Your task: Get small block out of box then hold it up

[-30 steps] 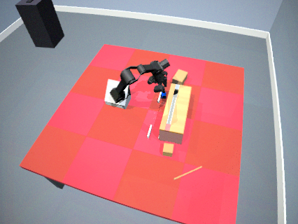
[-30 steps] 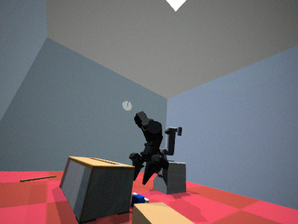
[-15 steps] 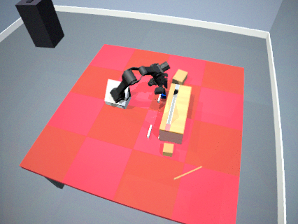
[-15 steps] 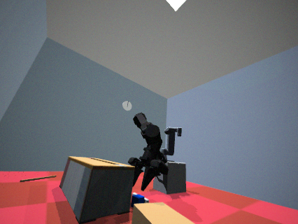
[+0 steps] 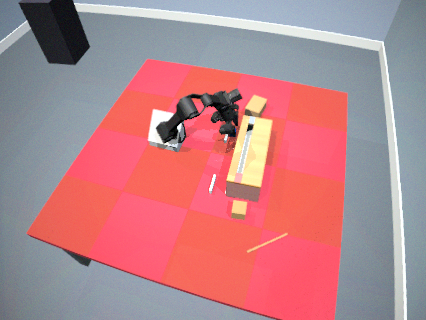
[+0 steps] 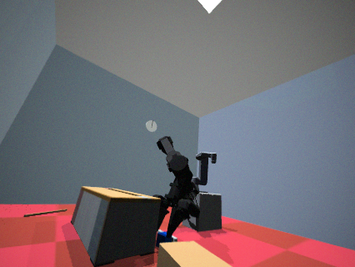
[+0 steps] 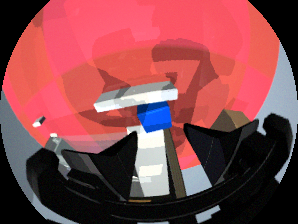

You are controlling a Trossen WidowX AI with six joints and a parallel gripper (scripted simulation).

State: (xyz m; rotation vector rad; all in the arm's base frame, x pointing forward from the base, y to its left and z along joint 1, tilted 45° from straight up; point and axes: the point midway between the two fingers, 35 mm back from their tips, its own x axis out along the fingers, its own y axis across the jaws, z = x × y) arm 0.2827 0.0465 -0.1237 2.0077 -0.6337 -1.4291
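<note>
My gripper tip is 2 cm past the small blue block and 2 cm above it. The rest, counted from my gripper tip: thin stick: 22 cm ahead, 55 cm to the right, 3 cm below; box: 6 cm ahead, 18 cm to the right, 3 cm above.
</note>
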